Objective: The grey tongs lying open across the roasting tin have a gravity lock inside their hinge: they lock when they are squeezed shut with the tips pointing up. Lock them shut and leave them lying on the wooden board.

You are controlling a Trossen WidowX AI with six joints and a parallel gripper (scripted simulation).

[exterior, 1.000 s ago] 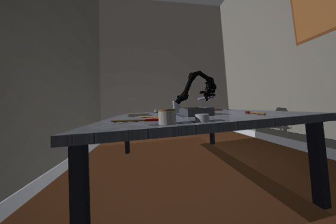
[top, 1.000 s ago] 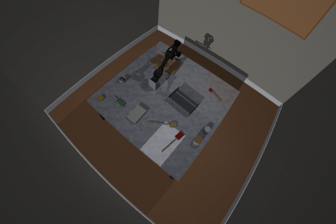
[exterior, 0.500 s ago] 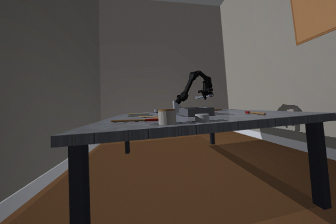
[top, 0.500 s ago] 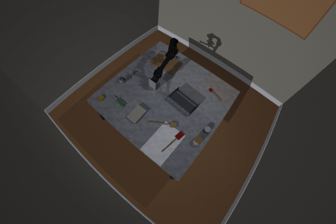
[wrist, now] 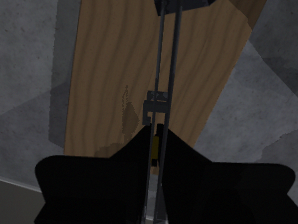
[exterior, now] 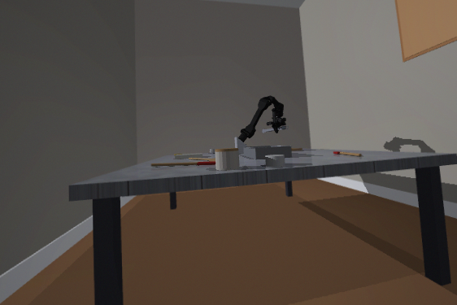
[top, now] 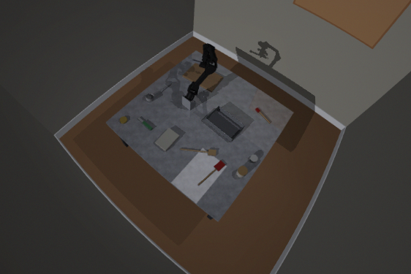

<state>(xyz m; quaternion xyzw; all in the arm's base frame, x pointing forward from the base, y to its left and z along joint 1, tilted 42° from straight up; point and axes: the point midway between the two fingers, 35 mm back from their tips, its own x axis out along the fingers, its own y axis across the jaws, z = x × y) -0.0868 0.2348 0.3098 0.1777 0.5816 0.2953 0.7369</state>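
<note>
The wooden board lies 150 mm below my gripper tip. Round my gripper tip: green-handled tool: 770 mm to the right, 150 mm below, 140 mm behind; then beige block: 780 mm to the right, 140 mm below, 130 mm ahead; then roasting tin: 460 mm ahead, 370 mm to the right, 130 mm below.
</note>
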